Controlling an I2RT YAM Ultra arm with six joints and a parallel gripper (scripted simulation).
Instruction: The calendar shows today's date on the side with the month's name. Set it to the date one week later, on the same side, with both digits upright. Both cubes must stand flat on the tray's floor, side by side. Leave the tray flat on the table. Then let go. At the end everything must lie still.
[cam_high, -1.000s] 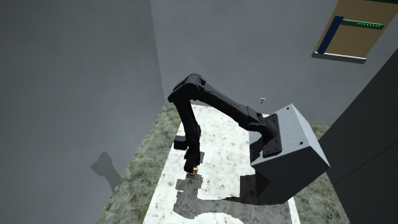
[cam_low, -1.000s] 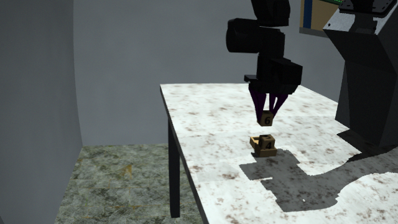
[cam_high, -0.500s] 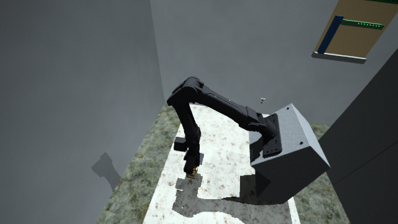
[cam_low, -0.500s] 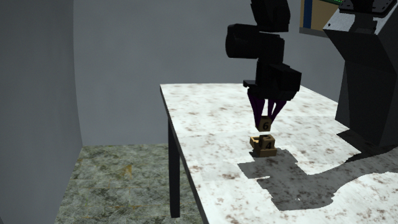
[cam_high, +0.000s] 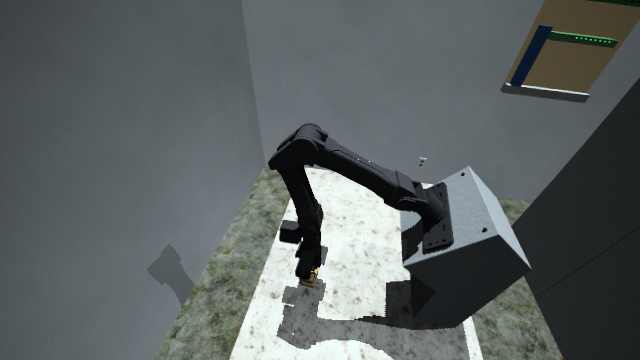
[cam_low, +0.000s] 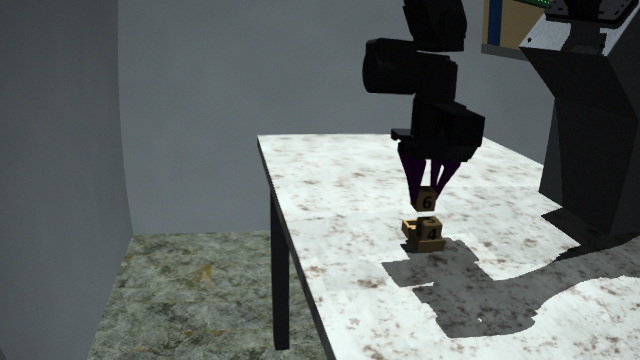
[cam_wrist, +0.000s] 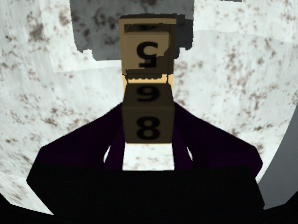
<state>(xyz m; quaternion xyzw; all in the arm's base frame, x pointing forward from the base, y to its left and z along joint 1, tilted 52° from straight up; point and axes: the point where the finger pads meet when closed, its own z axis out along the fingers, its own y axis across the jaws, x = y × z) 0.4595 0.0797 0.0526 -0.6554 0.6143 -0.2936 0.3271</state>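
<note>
My hand is right at the wooden digit cube.
</note>
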